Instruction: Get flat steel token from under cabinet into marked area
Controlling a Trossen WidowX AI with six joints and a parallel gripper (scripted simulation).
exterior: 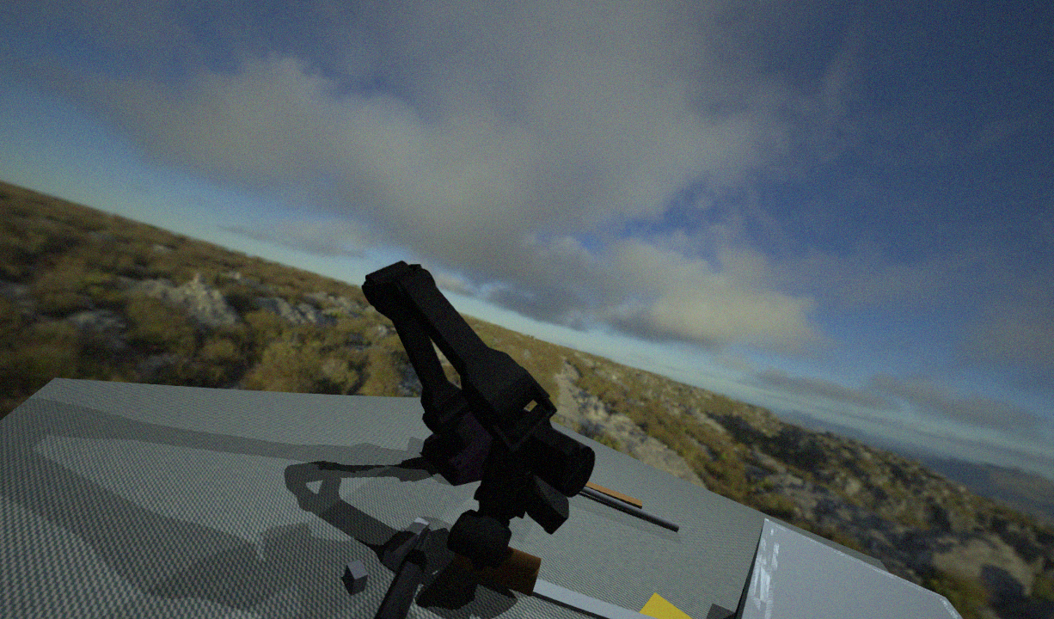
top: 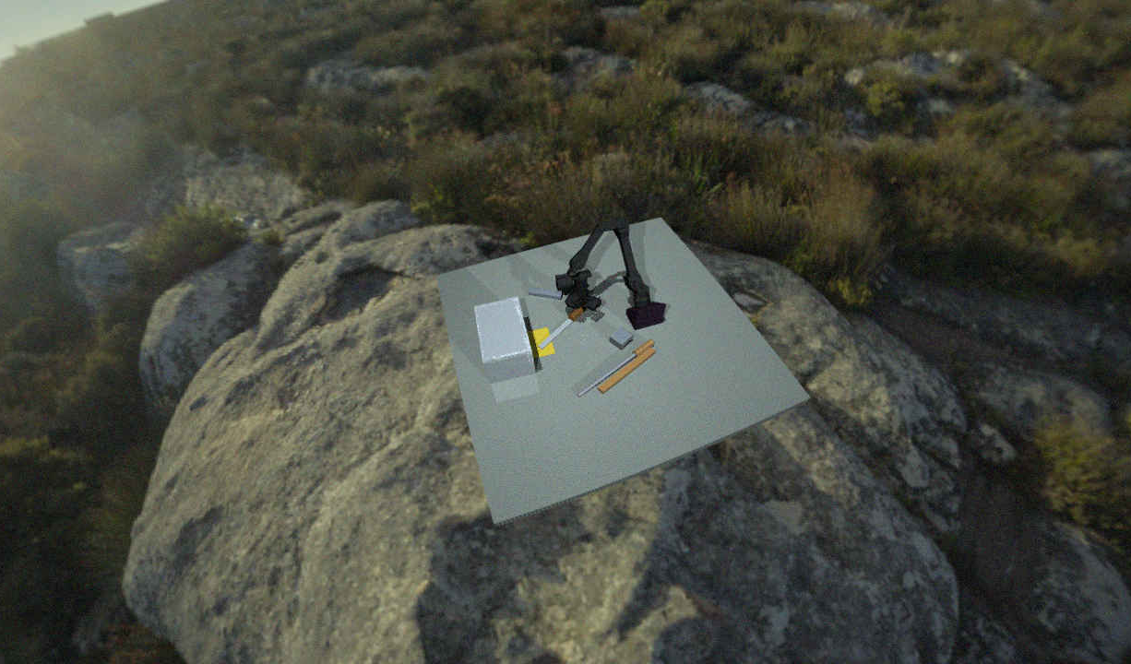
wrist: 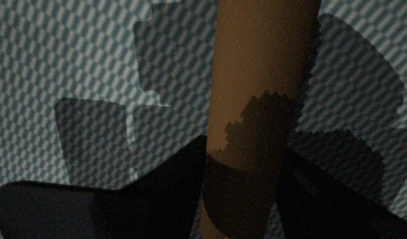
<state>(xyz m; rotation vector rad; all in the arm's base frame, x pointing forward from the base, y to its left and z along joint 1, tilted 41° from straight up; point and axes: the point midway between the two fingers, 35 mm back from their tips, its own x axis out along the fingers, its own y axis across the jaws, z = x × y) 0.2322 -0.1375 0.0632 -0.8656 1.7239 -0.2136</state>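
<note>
Now: the grey bar 80 mm behind my gripper tip and 60 mm to the right of it. Also, from my gripper tip: grey block (230 mm to the left, 80 mm behind, 10 mm above); then small grey cube (150 mm to the right, 60 mm behind); then wooden stick (380 mm to the left, 30 mm behind).
</note>
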